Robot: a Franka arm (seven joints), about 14 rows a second.
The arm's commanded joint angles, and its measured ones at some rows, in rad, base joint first. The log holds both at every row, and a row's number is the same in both.
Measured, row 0: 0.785, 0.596, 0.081, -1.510, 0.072, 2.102, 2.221
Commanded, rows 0 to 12: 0.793, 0.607, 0.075, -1.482, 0.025, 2.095, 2.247; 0.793, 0.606, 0.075, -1.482, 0.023, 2.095, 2.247; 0.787, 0.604, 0.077, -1.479, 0.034, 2.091, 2.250; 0.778, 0.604, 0.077, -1.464, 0.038, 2.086, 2.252; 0.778, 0.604, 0.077, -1.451, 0.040, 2.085, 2.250; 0.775, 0.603, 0.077, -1.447, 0.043, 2.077, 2.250; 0.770, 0.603, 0.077, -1.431, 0.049, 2.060, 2.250; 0.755, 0.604, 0.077, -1.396, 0.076, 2.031, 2.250; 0.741, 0.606, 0.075, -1.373, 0.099, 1.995, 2.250; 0.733, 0.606, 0.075, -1.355, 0.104, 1.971, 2.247; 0.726, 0.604, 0.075, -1.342, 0.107, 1.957, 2.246; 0.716, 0.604, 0.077, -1.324, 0.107, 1.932, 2.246; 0.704, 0.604, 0.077, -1.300, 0.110, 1.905, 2.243
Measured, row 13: 0.729, 0.596, 0.067, -1.358, 0.096, 1.959, 2.236
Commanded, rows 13 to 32: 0.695, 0.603, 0.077, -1.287, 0.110, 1.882, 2.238; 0.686, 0.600, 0.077, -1.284, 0.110, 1.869, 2.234; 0.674, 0.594, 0.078, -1.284, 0.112, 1.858, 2.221; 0.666, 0.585, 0.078, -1.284, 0.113, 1.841, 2.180; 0.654, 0.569, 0.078, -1.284, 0.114, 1.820, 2.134; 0.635, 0.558, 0.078, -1.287, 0.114, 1.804, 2.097; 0.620, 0.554, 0.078, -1.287, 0.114, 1.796, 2.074; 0.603, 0.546, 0.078, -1.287, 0.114, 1.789, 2.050; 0.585, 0.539, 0.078, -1.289, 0.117, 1.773, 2.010; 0.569, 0.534, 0.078, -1.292, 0.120, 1.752, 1.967; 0.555, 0.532, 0.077, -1.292, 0.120, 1.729, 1.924; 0.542, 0.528, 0.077, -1.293, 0.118, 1.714, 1.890; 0.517, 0.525, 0.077, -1.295, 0.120, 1.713, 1.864; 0.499, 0.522, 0.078, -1.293, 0.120, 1.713, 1.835; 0.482, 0.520, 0.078, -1.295, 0.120, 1.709, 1.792; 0.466, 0.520, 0.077, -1.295, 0.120, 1.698, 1.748; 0.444, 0.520, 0.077, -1.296, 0.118, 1.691, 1.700; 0.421, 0.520, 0.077, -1.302, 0.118, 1.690, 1.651; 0.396, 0.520, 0.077, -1.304, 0.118, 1.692, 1.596; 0.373, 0.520, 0.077, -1.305, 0.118, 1.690, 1.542
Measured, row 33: 0.426, 0.544, 0.064, -1.283, 0.103, 1.700, 1.642
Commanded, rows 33 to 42: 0.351, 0.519, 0.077, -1.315, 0.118, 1.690, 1.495; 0.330, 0.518, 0.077, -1.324, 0.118, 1.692, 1.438; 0.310, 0.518, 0.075, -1.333, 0.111, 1.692, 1.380; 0.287, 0.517, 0.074, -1.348, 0.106, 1.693, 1.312; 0.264, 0.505, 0.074, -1.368, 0.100, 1.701, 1.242; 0.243, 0.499, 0.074, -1.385, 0.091, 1.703, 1.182; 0.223, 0.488, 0.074, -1.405, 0.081, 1.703, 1.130; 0.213, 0.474, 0.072, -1.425, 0.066, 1.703, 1.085; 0.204, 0.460, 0.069, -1.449, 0.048, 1.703, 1.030; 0.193, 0.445, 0.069, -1.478, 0.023, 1.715, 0.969
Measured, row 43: 0.215, 0.521, 0.057, -1.380, 0.064, 1.695, 1.065
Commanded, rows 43 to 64: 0.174, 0.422, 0.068, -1.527, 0.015, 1.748, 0.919; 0.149, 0.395, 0.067, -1.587, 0.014, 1.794, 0.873; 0.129, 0.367, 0.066, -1.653, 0.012, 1.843, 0.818; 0.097, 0.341, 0.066, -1.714, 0.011, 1.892, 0.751; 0.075, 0.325, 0.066, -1.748, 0.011, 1.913, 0.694; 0.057, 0.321, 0.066, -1.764, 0.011, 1.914, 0.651; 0.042, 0.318, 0.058, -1.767, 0.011, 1.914, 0.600; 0.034, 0.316, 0.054, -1.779, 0.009, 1.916, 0.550; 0.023, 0.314, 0.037, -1.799, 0.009, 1.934, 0.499; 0.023, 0.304, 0.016, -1.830, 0.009, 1.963, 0.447; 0.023, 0.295, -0.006, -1.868, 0.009, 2.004, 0.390; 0.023, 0.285, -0.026, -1.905, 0.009, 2.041, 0.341; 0.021, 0.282, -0.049, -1.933, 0.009, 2.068, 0.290; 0.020, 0.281, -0.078, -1.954, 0.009, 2.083, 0.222; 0.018, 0.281, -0.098, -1.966, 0.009, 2.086, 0.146; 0.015, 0.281, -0.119, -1.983, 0.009, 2.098, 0.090; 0.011, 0.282, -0.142, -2.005, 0.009, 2.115, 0.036; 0.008, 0.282, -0.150, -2.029, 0.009, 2.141, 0.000; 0.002, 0.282, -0.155, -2.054, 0.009, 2.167, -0.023; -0.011, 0.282, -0.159, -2.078, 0.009, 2.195, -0.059; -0.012, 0.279, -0.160, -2.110, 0.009, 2.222, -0.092; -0.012, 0.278, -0.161, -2.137, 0.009, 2.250, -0.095
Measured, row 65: 0.000, 0.326, -0.170, -2.050, 0.019, 2.198, -0.060
